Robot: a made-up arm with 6 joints. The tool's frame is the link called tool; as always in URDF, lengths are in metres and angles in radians. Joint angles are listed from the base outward. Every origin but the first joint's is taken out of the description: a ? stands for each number. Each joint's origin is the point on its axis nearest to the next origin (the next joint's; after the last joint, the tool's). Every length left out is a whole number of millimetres.
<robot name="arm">
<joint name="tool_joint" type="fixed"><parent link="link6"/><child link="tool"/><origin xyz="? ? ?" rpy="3.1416 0 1.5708"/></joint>
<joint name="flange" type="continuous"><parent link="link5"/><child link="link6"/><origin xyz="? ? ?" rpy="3.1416 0 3.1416"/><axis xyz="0 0 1"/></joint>
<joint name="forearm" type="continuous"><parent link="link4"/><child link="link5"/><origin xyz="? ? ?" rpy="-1.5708 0 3.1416"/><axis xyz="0 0 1"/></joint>
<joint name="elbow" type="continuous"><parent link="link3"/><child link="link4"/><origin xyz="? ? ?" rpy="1.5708 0 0"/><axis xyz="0 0 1"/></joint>
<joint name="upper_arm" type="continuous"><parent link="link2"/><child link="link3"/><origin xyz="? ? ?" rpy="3.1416 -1.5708 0"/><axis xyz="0 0 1"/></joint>
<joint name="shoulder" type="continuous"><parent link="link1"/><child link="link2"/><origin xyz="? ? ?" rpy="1.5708 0 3.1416"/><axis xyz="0 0 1"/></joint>
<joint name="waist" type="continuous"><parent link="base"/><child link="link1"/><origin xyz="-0.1 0 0.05" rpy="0 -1.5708 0"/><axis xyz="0 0 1"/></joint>
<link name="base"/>
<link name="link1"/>
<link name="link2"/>
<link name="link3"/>
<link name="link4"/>
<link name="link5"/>
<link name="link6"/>
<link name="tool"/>
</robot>
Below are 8 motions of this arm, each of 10 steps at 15 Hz.
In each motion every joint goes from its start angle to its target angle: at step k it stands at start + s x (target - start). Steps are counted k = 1, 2, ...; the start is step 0. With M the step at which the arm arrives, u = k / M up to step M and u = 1 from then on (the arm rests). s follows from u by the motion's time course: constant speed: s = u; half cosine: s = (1 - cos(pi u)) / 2; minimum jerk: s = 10 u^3 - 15 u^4 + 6 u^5.
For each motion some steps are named. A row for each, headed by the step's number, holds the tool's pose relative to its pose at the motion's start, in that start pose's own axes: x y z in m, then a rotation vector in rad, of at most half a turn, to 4 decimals.
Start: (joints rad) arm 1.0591 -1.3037 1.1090 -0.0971 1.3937 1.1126
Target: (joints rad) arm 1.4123 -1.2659 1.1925 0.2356 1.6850 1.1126
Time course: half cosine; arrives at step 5
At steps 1, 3, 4, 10:
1: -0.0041 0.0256 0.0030 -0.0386 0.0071 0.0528
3: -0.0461 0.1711 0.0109 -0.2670 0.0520 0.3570
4: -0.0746 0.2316 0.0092 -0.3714 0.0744 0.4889
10: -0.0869 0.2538 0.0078 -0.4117 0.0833 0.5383

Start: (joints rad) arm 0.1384 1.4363 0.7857 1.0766 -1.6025 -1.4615
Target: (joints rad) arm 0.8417 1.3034 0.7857 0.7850 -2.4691 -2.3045
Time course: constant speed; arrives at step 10
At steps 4, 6, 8, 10:
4: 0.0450 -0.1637 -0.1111 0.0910 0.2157 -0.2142
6: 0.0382 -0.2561 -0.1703 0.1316 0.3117 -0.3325
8: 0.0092 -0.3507 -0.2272 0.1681 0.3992 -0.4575
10: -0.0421 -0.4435 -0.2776 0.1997 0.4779 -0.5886

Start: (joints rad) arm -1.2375 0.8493 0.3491 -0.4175 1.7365 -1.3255
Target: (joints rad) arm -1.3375 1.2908 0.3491 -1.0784 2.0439 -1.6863
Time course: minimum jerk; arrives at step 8
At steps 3, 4, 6, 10:
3: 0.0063 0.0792 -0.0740 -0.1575 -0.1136 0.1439
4: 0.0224 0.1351 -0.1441 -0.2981 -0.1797 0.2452
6: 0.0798 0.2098 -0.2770 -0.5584 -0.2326 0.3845
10: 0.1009 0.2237 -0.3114 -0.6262 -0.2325 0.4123

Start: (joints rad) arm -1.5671 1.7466 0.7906 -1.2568 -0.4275 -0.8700
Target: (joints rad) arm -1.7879 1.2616 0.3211 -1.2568 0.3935 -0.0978
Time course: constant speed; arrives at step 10
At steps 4, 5, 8, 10:
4: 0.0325 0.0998 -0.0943 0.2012 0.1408 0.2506
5: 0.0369 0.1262 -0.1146 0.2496 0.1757 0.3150
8: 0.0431 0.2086 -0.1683 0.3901 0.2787 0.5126
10: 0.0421 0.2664 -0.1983 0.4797 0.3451 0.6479

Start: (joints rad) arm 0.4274 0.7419 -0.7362 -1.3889 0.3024 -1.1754
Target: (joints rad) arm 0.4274 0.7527 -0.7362 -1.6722 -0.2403 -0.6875
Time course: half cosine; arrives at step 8
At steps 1, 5, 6, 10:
1: 0.0042 -0.0091 0.0017 0.0013 -0.0110 -0.0395
5: 0.0152 -0.1788 0.0333 0.0896 -0.1847 -0.7156
6: 0.0002 -0.2200 0.0375 0.1306 -0.2205 -0.8819
10: -0.0185 -0.2550 0.0387 0.1740 -0.2492 -1.0311

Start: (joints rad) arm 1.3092 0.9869 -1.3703 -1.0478 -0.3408 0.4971
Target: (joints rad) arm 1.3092 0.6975 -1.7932 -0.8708 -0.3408 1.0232
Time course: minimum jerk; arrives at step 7
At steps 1, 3, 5, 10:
1: -0.0008 0.0014 -0.0012 -0.0130 -0.0028 -0.0062
3: -0.0150 0.0166 -0.0173 -0.2022 -0.0629 -0.0997
5: -0.0419 0.0219 -0.0310 -0.4524 -0.2045 -0.2330
10: -0.0514 0.0207 -0.0329 -0.5212 -0.2582 -0.2714

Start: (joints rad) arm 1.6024 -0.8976 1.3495 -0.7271 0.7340 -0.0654
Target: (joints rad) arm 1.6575 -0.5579 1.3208 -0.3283 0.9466 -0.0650
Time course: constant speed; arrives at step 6
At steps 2, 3, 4, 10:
2: -0.0192 0.0119 -0.0209 -0.1467 0.1991 0.0805
3: -0.0309 0.0161 -0.0311 -0.2156 0.3021 0.1210
4: -0.0440 0.0191 -0.0409 -0.2813 0.4073 0.1613
10: -0.0738 0.0215 -0.0580 -0.4035 0.6244 0.2397

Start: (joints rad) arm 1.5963 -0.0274 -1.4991 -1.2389 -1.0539 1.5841
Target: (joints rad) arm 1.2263 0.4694 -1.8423 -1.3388 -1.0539 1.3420
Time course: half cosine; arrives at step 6
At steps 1, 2, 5, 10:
1: -0.0077 0.0015 -0.0196 -0.0430 0.0079 0.0451
2: -0.0333 -0.0005 -0.0745 -0.1594 0.0286 0.1727
5: -0.1595 -0.1043 -0.2768 -0.5814 0.0899 0.6958
10: -0.1718 -0.1234 -0.2948 -0.6221 0.0942 0.7500

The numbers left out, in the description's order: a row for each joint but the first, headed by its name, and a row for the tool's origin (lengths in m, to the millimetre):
tool: 0.08 0.22 0
flange: -0.06 -0.11 0
forearm: -0.09 -0.11 0
elbow: 0 0.43 0
upper_arm: 0.29 -0.09 0
shoulder: 0.3 0.03 0

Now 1 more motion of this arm.
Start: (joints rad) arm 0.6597 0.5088 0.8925 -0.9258 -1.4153 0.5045
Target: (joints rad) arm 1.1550 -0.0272 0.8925 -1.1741 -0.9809 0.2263
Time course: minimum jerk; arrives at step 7
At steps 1, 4, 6, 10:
1: -0.0077 0.0029 0.0029 0.0100 0.0132 0.0258
4: -0.2546 0.0185 0.1141 0.3014 0.2738 0.7615
6: -0.4117 -0.0480 0.1918 0.4752 0.3527 1.2178
10: -0.4221 -0.0549 0.1968 0.4867 0.3565 1.2494

